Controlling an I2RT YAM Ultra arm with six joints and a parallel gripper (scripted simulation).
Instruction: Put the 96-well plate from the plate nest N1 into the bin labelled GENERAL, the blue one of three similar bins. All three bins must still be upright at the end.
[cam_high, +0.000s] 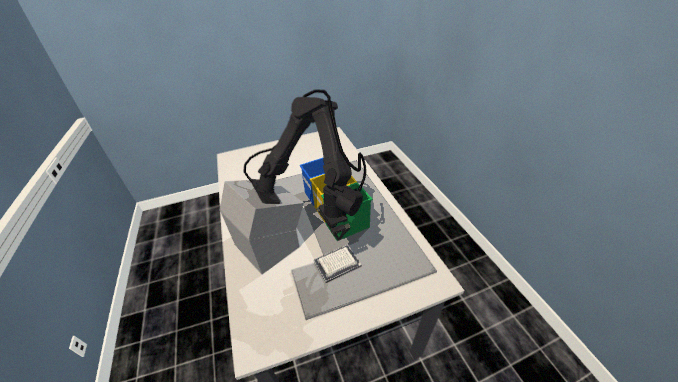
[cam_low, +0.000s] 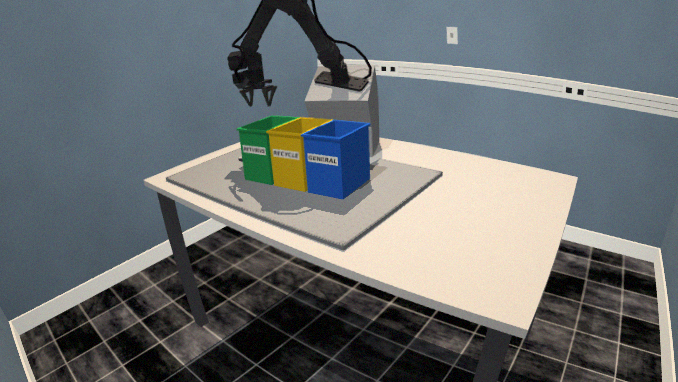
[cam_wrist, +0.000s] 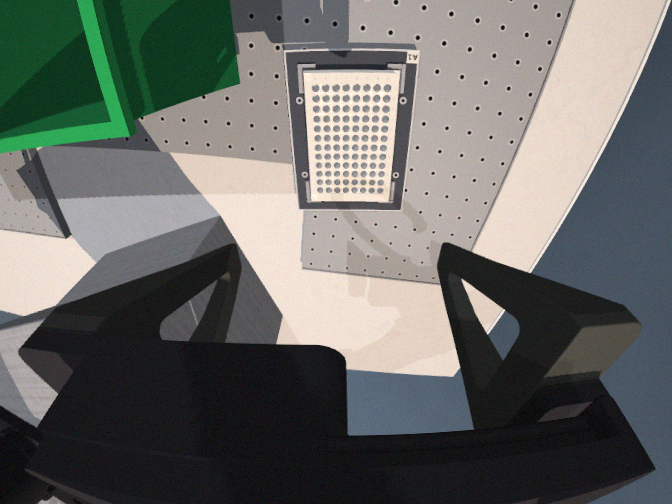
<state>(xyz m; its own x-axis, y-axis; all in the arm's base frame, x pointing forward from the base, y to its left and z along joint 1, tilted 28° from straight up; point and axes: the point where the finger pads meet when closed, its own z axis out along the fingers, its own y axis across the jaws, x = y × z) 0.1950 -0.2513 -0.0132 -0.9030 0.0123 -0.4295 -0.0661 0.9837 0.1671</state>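
The white 96-well plate is 190 mm below my hand and 10 mm to the right of it. The rest, counted from my hand: dark plate nest N1: 200 mm below, 10 mm to the right; green returns bin: 170 mm to the left, 130 mm ahead, 120 mm below; yellow recycle bin: 300 mm to the left, 130 mm ahead, 120 mm below.
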